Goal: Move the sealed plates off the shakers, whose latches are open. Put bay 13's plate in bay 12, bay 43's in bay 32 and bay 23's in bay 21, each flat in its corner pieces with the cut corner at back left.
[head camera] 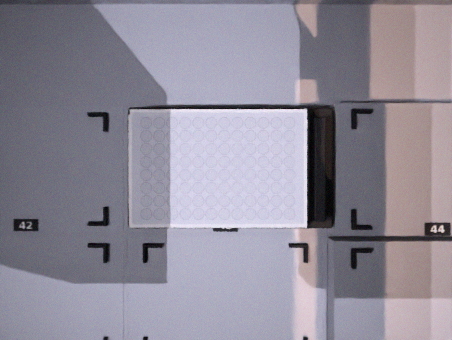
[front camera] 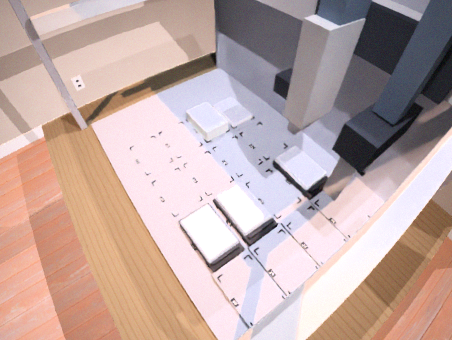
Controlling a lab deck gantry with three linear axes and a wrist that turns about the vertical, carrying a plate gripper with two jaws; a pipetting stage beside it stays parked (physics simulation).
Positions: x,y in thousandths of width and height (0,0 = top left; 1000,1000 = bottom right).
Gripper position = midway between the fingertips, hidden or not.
I see my gripper (front camera: 762,534), a tall pale block (front camera: 466,366), a bay 21 (front camera: 406,419) and a bay 32 (head camera: 129,825).
The bay 32 is seen too in the front camera view (front camera: 534,469). The head camera view misses the tall pale block: it is out of frame.
